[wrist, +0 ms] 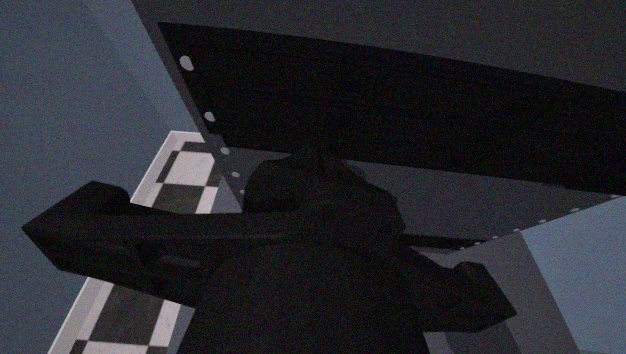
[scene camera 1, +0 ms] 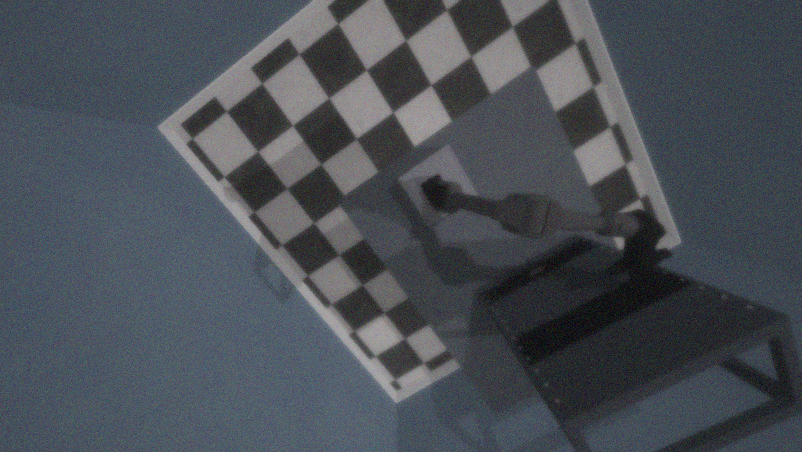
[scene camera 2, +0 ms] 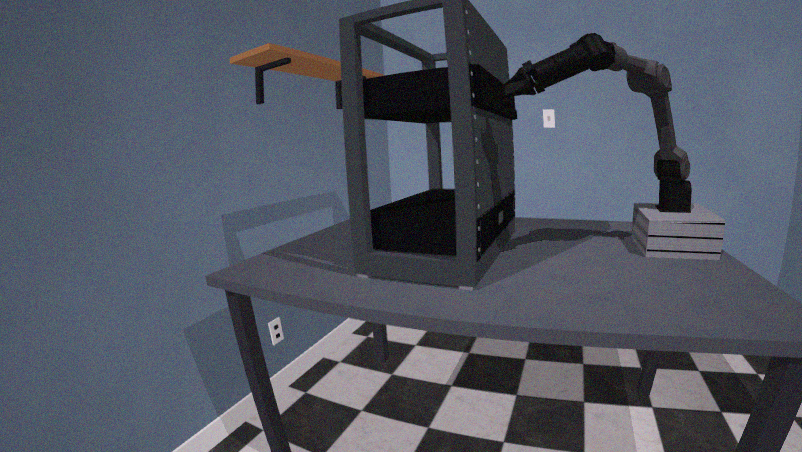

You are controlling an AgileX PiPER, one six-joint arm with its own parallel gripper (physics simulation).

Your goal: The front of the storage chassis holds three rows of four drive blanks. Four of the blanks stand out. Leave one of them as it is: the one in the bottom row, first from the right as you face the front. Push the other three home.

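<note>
The black storage chassis (scene camera 1: 595,322) (scene camera 2: 488,94) (wrist: 425,115) sits in the upper part of the rack. Its front is very dark; faint lines show in the wrist view, but I cannot tell single drive blanks or which stand out. My gripper (scene camera 2: 508,89) (wrist: 313,153) looks shut, with nothing seen between its fingers. Its tips are at the chassis front, near the lower edge in the wrist view; whether they touch it I cannot tell. The gripper body hides part of the front's lower edge. In the scene camera 1 view the gripper blurs into the dark front.
The grey rack (scene camera 1: 780,325) (scene camera 2: 463,168) stands on the table (scene camera 2: 589,291), with grey panels above and below the chassis. A second black unit (scene camera 2: 497,221) with a small light label sits low in it. The arm's base stands on a white block (scene camera 2: 682,235). An orange shelf (scene camera 2: 303,61) is behind the rack.
</note>
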